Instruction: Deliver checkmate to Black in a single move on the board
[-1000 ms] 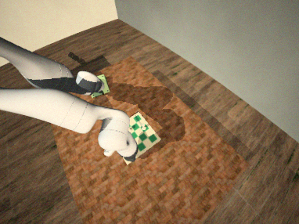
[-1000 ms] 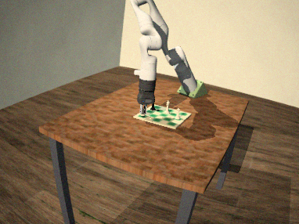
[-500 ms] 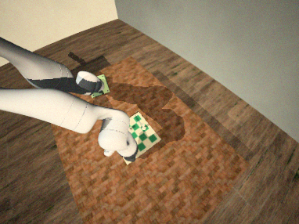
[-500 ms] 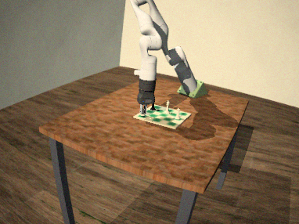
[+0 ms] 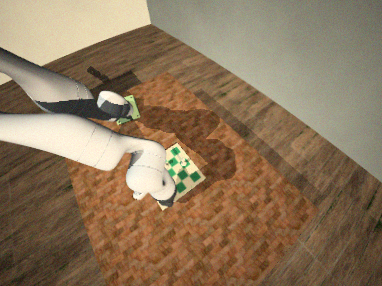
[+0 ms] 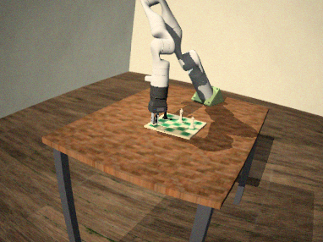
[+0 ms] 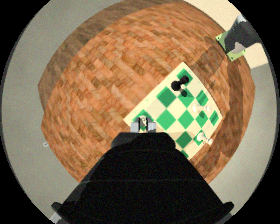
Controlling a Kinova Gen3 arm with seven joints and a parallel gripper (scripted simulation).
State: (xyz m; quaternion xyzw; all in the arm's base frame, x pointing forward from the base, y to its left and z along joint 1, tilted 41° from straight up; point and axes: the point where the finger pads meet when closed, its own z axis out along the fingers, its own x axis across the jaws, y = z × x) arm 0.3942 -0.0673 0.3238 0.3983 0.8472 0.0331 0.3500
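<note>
Right now the chessboard is 9 cm to the left of my hand, 6 cm behind it and 4 cm below it. Also, from my hand: black piece: 11 cm behind, 2 cm to the left.
</note>
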